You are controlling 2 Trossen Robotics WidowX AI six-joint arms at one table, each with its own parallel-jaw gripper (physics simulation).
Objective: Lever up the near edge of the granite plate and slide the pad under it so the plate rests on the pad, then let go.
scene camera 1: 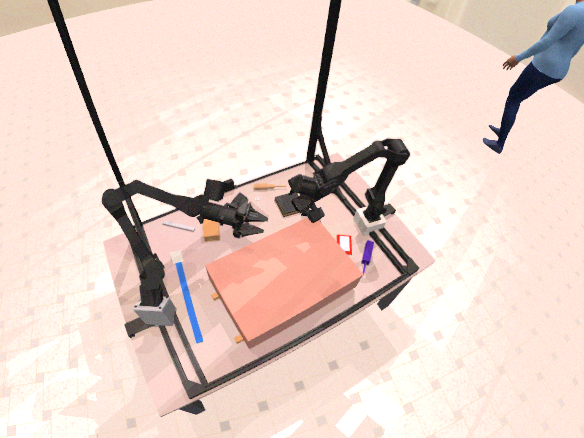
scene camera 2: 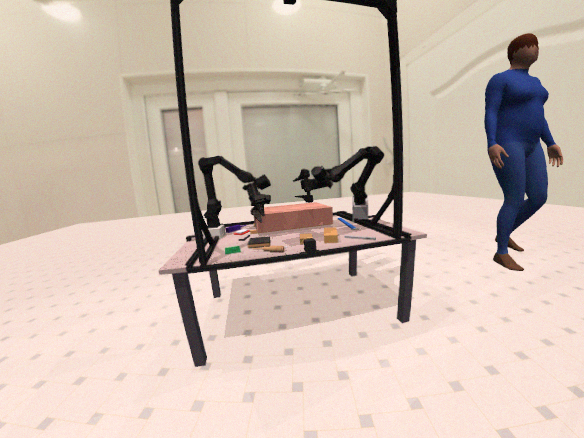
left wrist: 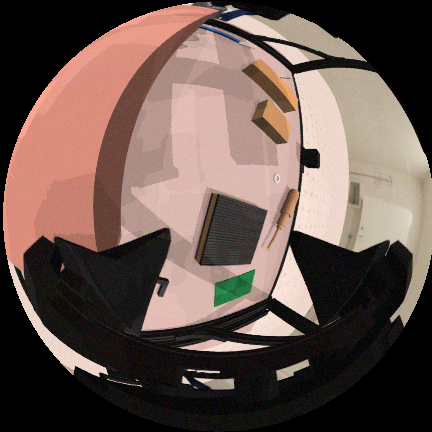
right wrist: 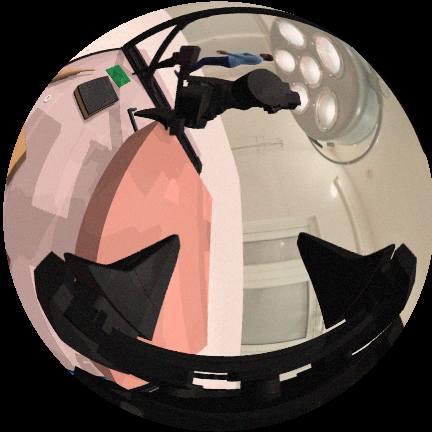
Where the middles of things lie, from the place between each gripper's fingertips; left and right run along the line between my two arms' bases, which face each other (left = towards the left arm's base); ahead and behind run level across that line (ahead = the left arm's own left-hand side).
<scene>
The granite plate (scene camera 1: 266, 287) lies 170 mm below my right hand, 120 mm ahead of it and 10 mm to the left of it.
Right now my left hand is 250 mm short of the granite plate, 190 mm to the left of it and 40 mm above it.
</scene>
